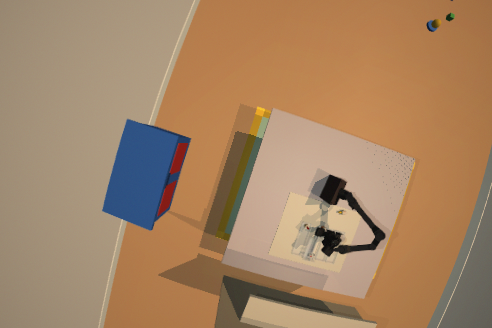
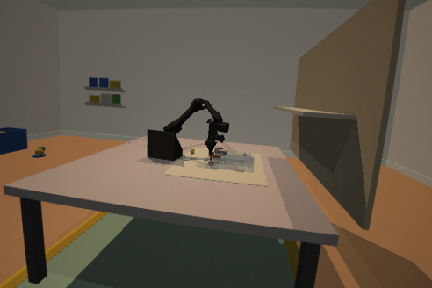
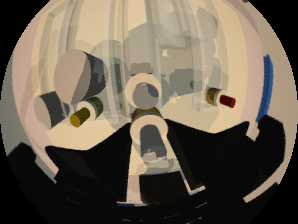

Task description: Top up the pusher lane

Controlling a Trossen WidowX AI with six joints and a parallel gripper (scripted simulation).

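The cream mat lies 70 mm ahead of my gripper tip, 50 mm below it and 20 mm to the right of it. Round my gripper tip: clear sprung lane: 160 mm ahead, 30 mm to the right, 30 mm below.
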